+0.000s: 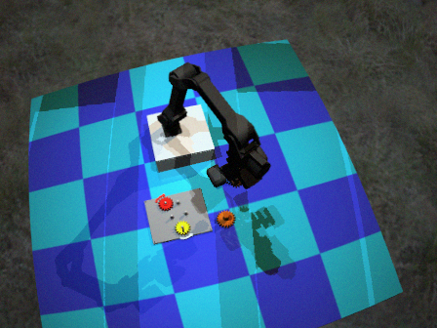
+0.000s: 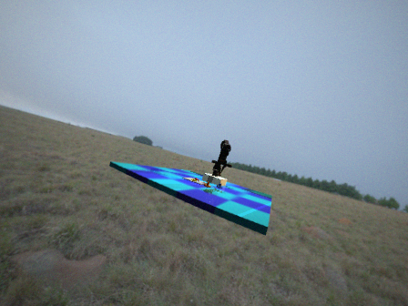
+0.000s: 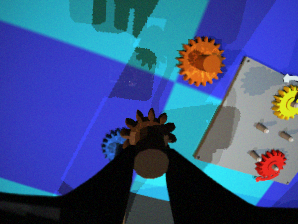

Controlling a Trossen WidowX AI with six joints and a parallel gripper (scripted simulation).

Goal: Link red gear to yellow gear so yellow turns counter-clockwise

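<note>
Now: the red gear 240 mm to the right of my gripper tip, 130 mm below it and 50 mm behind it. Round my gripper tip: orange gear: 130 mm below, 70 mm ahead, 60 mm to the right; then dark blue gear: 130 mm below, 90 mm behind, 10 mm to the left; then white arrow: 210 mm to the right, 140 mm below, 90 mm ahead.
</note>
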